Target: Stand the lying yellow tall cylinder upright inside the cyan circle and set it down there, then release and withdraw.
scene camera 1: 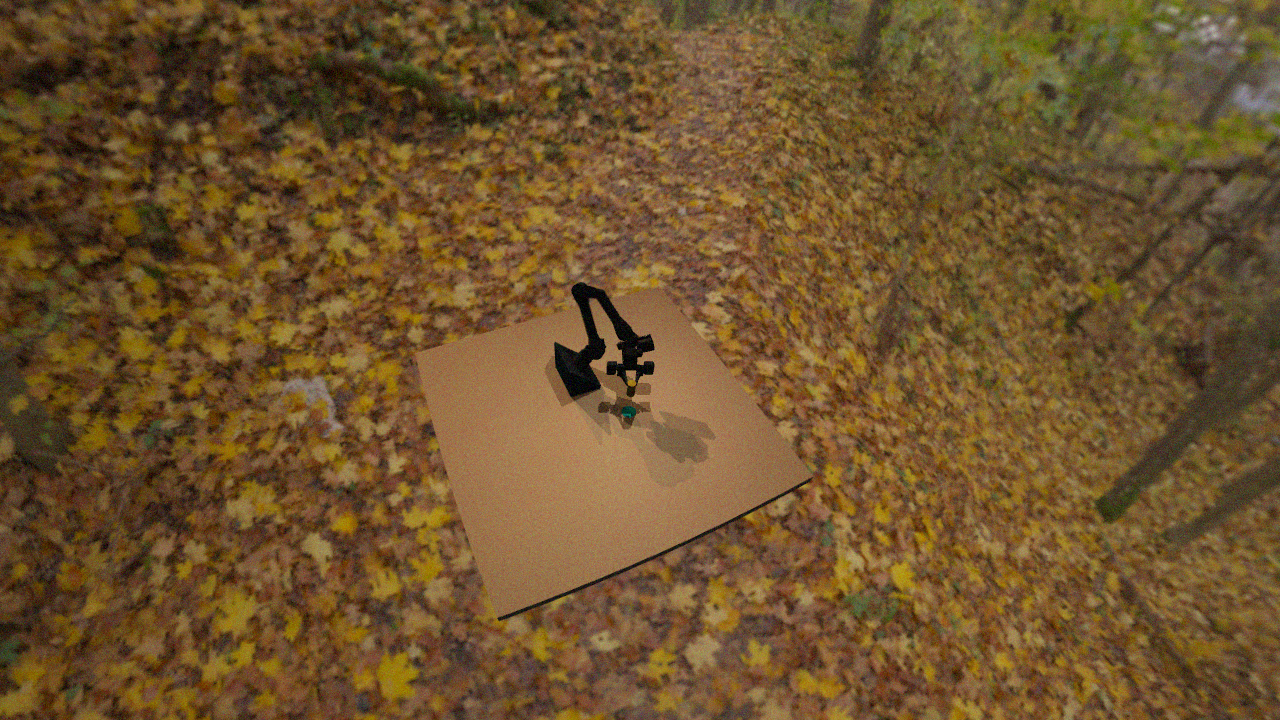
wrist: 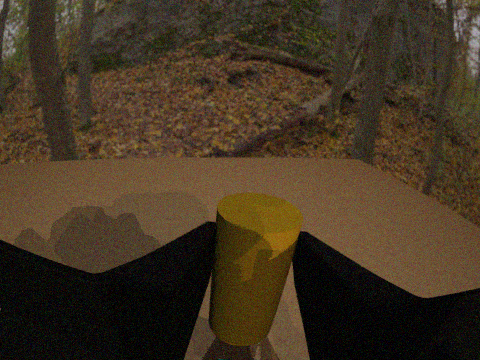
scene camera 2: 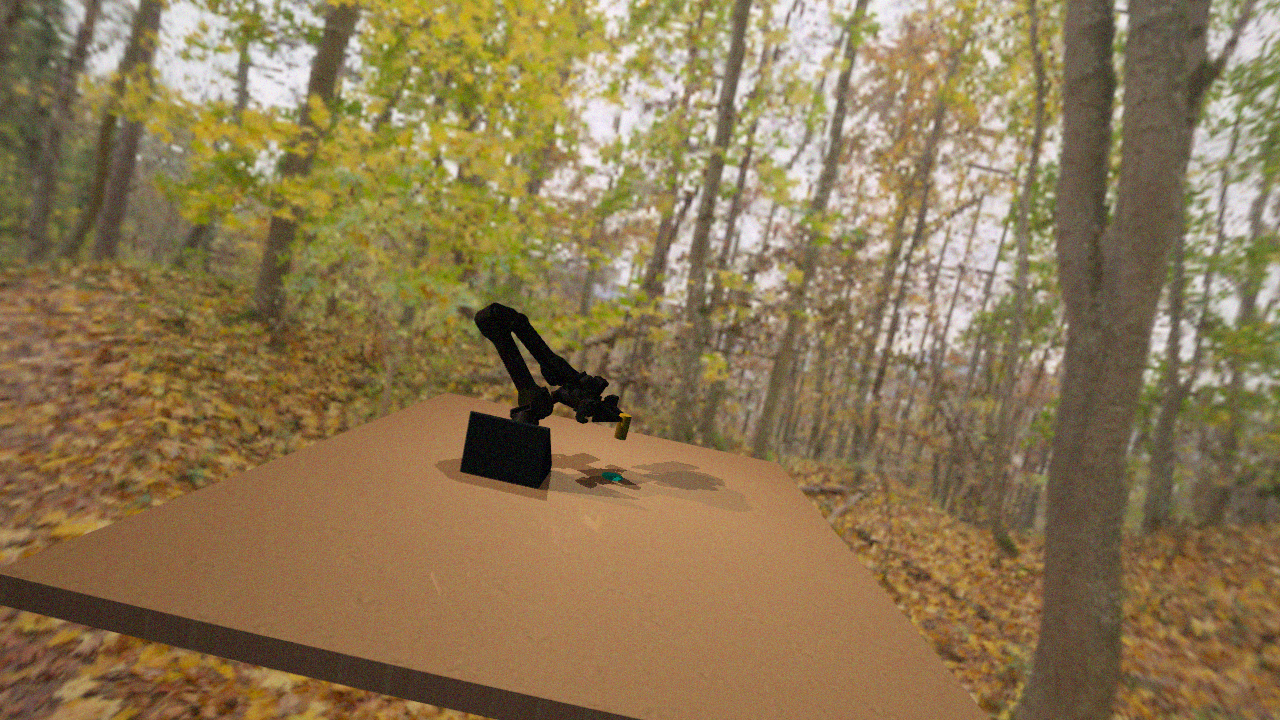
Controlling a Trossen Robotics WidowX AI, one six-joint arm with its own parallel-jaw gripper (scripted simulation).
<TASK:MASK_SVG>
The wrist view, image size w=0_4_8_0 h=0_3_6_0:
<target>my gripper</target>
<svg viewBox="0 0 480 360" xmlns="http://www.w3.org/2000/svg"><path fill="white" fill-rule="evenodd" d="M299 232L292 257L292 271L309 359L480 360L480 288L424 299L389 283L388 280L385 281L372 271L369 272L369 269L341 255L339 251L331 248L331 245L316 239L311 233ZM217 224L211 221L200 224L191 232L177 237L148 255L141 256L140 259L128 261L127 264L101 273L84 272L45 259L0 239L0 360L184 360L189 340L192 339L193 327L200 313L200 305L203 303L212 275Z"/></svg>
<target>yellow tall cylinder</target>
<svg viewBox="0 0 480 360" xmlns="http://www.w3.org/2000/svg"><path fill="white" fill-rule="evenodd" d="M263 193L233 193L233 195L224 197L217 204L216 248L212 263L211 295L209 295L211 307L209 307L208 324L213 335L219 337L224 343L239 345L239 347L257 344L271 332L277 307L279 307L281 293L283 293L284 284L288 279L289 269L291 269L293 252L295 252L301 221L303 221L303 213L295 205L289 204L288 201L279 199L279 197L263 195Z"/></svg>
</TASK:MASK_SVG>
